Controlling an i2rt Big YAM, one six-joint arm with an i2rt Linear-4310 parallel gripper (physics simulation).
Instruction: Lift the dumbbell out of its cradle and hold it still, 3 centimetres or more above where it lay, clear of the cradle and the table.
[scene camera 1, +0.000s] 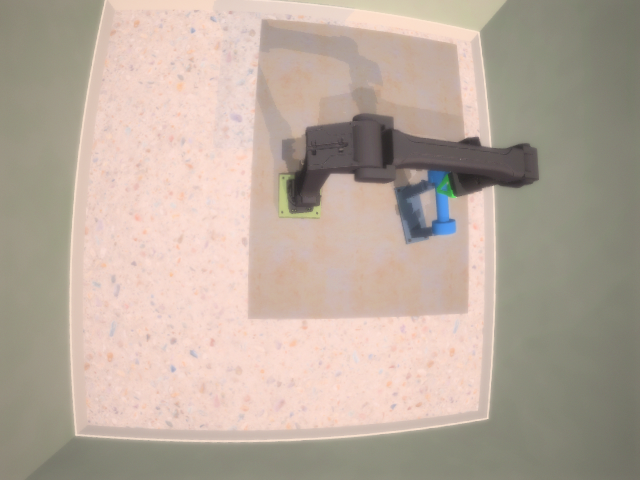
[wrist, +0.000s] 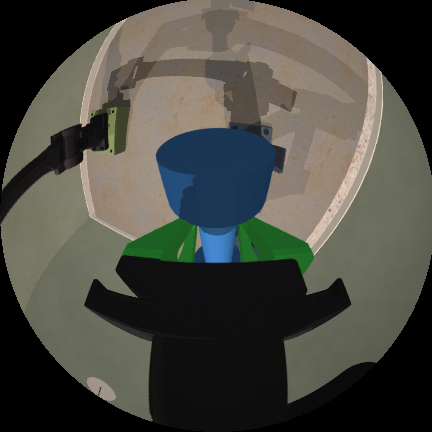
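Pixels of known places: gripper, between the fingertips: (scene camera 1: 441, 189) (wrist: 216, 213); arm's base, origin of its link: (scene camera 1: 299, 196) (wrist: 99, 131).
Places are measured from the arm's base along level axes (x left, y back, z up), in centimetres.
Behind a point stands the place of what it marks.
The blue dumbbell (scene camera 1: 443, 207) @(x -11.0, y -41.4, z 21.4 cm) (wrist: 215, 180) @(x -0.6, y -41.9, z 26.0 cm) is held at its handle, between its two heads. My gripper (scene camera 1: 446, 187) @(x -5.5, y -41.6, z 21.4 cm) (wrist: 216, 213) @(x -5.5, y -41.6, z 21.4 cm) has green fingers and is shut on the dumbbell handle. The dumbbell hangs raised above the table, with one head towards the wrist camera. The slate-blue cradle (scene camera 1: 412, 212) @(x -9.0, y -44.3, z -4.6 cm) (wrist: 266, 132) @(x 0.9, y -46.8, z -4.2 cm) stands on the table, left of the dumbbell in the scene view. In the wrist view it lies well behind the near head, which hides much of it. The dumbbell looks apart from the cradle; the exact height cannot be read. My arm partly covers the far head in the scene view.
The brown table top (scene camera 1: 351, 279) @(x -32.4, y -16.6, z -5.4 cm) (wrist: 165, 110) @(x 3.7, y -21.5, z -5.4 cm) lies under the arm and cradle. The arm's yellow-green base plate (scene camera 1: 283, 206) @(x -3.1, y 6.2, z -0.3 cm) (wrist: 119, 131) @(x -1.2, y -7.6, z -2.2 cm) is at its left part. The speckled pale floor (scene camera 1: 170, 289) surrounds it, with green walls beyond. Arm shadows fall across the table.
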